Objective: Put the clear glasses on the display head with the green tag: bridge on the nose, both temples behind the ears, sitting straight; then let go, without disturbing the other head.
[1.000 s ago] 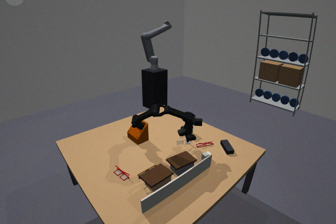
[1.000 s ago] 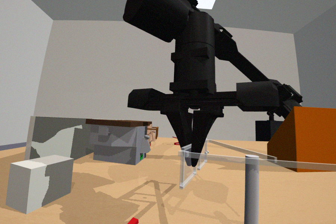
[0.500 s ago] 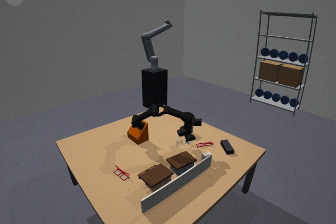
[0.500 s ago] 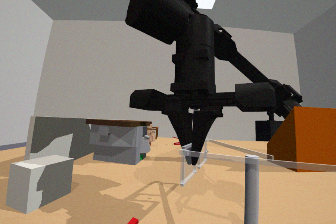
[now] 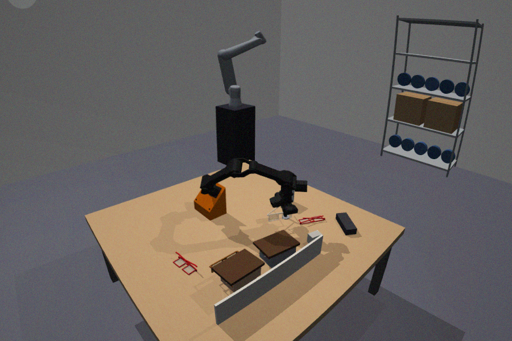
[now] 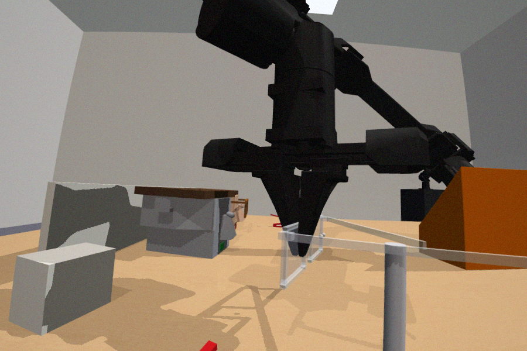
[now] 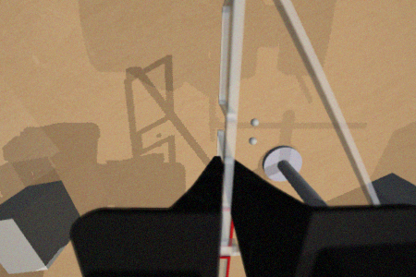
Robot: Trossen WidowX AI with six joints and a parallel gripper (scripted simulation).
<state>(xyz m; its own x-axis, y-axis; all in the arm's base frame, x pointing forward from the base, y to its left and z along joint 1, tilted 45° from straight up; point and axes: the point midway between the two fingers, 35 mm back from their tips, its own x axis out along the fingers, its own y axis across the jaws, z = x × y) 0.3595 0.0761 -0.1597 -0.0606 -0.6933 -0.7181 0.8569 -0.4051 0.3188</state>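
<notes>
My gripper tip is 40 mm past the grey stand post, 70 mm to the right of it and 40 mm above it. Round my gripper tip: black box: 250 mm ahead, 220 mm to the left, 40 mm below; grey display head: 120 mm ahead, 240 mm to the right; white block: 200 mm ahead, 10 mm to the right, 40 mm below.
</notes>
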